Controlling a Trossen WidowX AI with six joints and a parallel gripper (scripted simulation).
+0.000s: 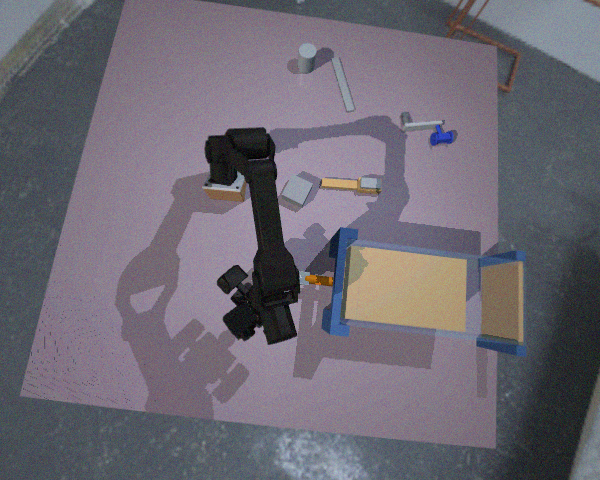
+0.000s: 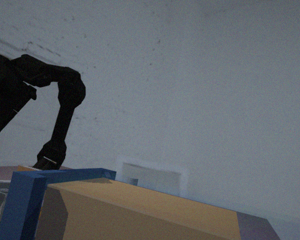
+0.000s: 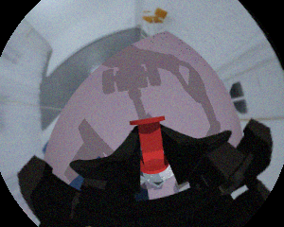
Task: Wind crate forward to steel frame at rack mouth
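The red-knobbed crank handle lies 20 mm ahead of my gripper tip, 50 mm to the left of it and 30 mm below it. From my gripper tip the other things lie so: red knob 10 mm ahead, 10 mm to the left; blue steel frame 200 mm ahead, 120 mm to the left, 20 mm below; grey block 60 mm ahead, 370 mm to the left, 110 mm below.
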